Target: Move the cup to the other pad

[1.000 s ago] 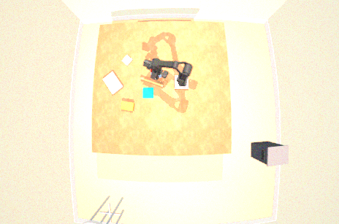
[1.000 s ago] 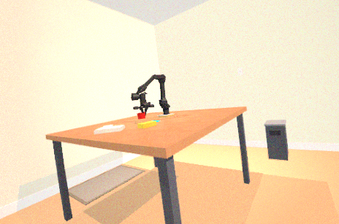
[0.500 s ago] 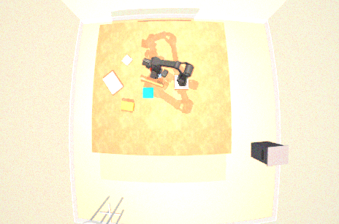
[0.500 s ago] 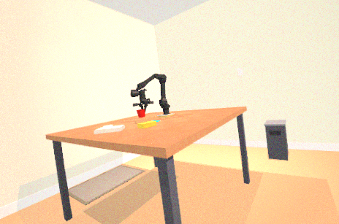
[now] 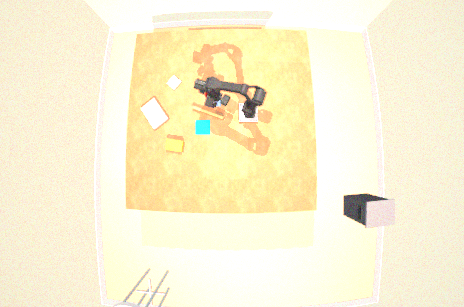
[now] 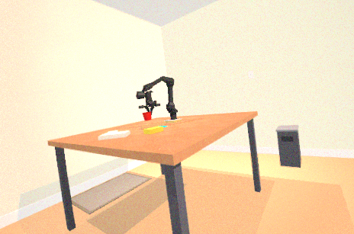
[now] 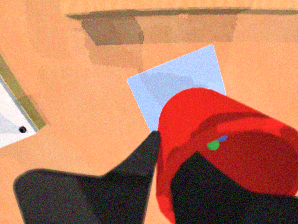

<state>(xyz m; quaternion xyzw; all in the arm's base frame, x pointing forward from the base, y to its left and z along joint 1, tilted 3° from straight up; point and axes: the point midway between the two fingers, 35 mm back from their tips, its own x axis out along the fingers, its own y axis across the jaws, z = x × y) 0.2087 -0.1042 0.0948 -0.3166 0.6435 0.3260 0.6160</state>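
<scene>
Right now my gripper tip is 40 mm to the left of the green marble, 30 mm short of it and 20 mm above it. The rest, counted from my gripper tip: cyan pad: 160 mm to the left, 110 mm ahead, 100 mm below; then pale blue pad: 100 mm below, 20 mm to the right, 20 mm ahead; then red cup: 20 mm to the right, 20 mm ahead.
</scene>
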